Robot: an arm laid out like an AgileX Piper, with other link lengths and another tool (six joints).
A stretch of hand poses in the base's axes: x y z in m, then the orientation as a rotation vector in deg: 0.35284 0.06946 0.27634 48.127 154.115 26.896; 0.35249 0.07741 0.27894 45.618 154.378 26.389; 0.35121 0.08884 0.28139 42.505 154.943 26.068; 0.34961 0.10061 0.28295 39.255 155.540 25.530; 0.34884 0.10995 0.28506 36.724 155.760 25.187; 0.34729 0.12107 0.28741 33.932 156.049 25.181; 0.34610 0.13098 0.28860 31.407 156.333 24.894; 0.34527 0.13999 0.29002 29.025 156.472 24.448; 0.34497 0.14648 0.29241 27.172 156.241 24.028; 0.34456 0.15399 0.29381 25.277 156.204 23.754; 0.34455 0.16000 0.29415 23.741 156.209 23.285; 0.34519 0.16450 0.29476 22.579 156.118 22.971; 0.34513 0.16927 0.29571 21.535 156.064 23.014; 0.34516 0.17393 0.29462 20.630 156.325 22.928; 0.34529 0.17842 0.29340 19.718 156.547 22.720; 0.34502 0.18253 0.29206 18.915 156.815 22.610; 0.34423 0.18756 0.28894 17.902 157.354 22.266
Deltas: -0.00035 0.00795 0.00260 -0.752 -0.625 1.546; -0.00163 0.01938 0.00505 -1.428 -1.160 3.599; -0.00323 0.03115 0.00661 -2.258 -1.644 5.738; -0.00400 0.04049 0.00872 -2.878 -2.211 7.348; -0.00555 0.05161 0.01107 -3.285 -2.783 9.196; -0.00674 0.06152 0.01226 -3.837 -3.226 10.853; -0.00757 0.07053 0.01368 -4.492 -3.719 12.369; -0.00787 0.07702 0.01607 -5.103 -4.394 13.452; -0.00828 0.08453 0.01747 -5.583 -4.894 14.642; -0.00829 0.09054 0.01781 -6.136 -5.233 15.595; -0.00765 0.09504 0.01842 -6.541 -5.573 16.298; -0.00771 0.09981 0.01937 -6.669 -5.874 16.976; -0.00768 0.10447 0.01828 -6.814 -5.830 17.635; -0.00755 0.10896 0.01706 -7.051 -5.810 18.274; -0.00782 0.11307 0.01572 -7.193 -5.725 18.865; -0.00861 0.11810 0.01260 -7.481 -5.405 19.640
